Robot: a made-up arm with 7 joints.
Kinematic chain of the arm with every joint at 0, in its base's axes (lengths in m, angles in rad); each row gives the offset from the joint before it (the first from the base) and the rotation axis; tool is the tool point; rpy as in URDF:
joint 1: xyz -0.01 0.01 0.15 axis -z
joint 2: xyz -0.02 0 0.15 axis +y
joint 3: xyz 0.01 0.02 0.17 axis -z
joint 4: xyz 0 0.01 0.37 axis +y
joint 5: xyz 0 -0.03 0.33 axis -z
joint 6: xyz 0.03 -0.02 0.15 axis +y
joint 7: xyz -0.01 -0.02 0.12 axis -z
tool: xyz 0 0 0.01 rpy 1.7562 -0.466 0.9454
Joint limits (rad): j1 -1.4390..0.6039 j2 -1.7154..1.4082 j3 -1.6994..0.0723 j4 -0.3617..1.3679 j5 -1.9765..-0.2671 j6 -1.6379..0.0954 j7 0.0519..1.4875
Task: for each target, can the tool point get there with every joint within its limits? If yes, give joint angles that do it. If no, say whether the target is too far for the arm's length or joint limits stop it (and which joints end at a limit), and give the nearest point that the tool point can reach.
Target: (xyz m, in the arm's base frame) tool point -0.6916 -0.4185 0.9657
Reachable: yes | joints -0.9515 -1.2534 -0.7559 0.9337 -0.4541 -0.2938 1.2899
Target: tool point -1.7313 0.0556 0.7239
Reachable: no: too far | nearest point -1.1492 0.0402 0.5789 | short by 0.600 m
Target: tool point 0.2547 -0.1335 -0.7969
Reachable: no: joint limits stop it (at a limit: joint 2, joint 4, joint 6) | nearest point 0.5920 -0.3163 -0.2112 | short by 0.700 m
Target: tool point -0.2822 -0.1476 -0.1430
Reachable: no: joint limits stop it (at a limit: joint 2, joint 3, joint 4, joint 5, joint 6) | nearest point -0.6697 -0.3719 0.2635 | short by 0.605 m
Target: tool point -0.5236 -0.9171 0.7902
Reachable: yes | joints -1.1470 -1.1422 -1.5632 0.0474 -1.7193 -0.0811 0.5319
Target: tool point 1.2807 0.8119 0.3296
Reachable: no: too far | nearest point 0.9482 0.6053 0.3483 | short by 0.392 m
